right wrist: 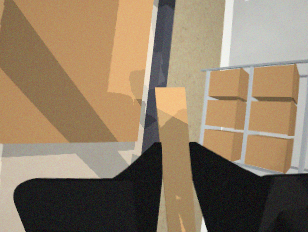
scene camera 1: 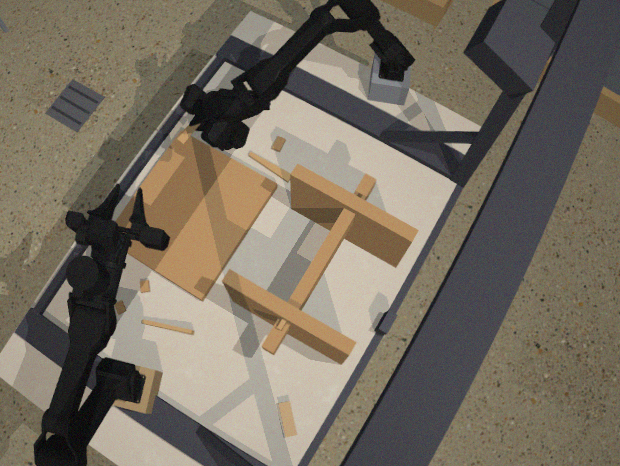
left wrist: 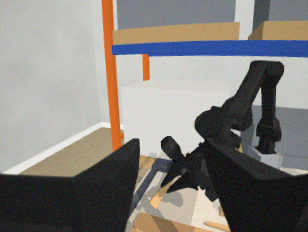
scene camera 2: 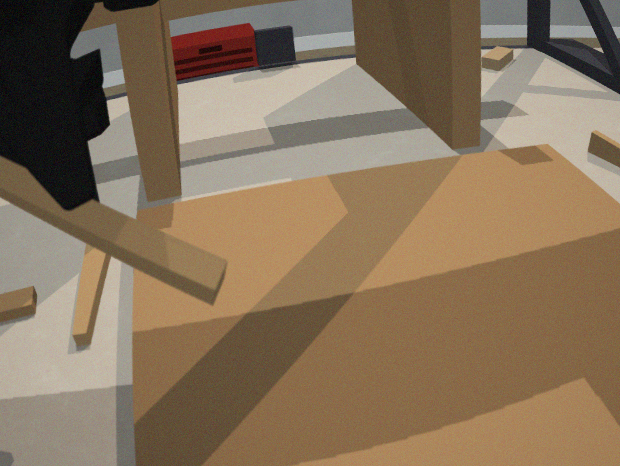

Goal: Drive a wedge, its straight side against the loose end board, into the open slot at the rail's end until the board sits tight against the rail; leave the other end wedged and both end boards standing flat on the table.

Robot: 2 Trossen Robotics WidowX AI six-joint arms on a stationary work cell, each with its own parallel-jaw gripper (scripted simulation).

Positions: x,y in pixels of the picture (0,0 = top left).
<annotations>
My left gripper shows in scene camera 1 and in the left wrist view; in the right wrist view it is out of frame, in scene camera 2 it is out of frame. My right gripper shows in the right wrist view (175,149), in scene camera 1 (193,126), in the left wrist view and in scene camera 2. The same spot on my right gripper: (scene camera 2: 50,136) is (left wrist: 165,179). The same spot on my left gripper: (left wrist: 106,189) is (scene camera 1: 105,209).
</annotations>
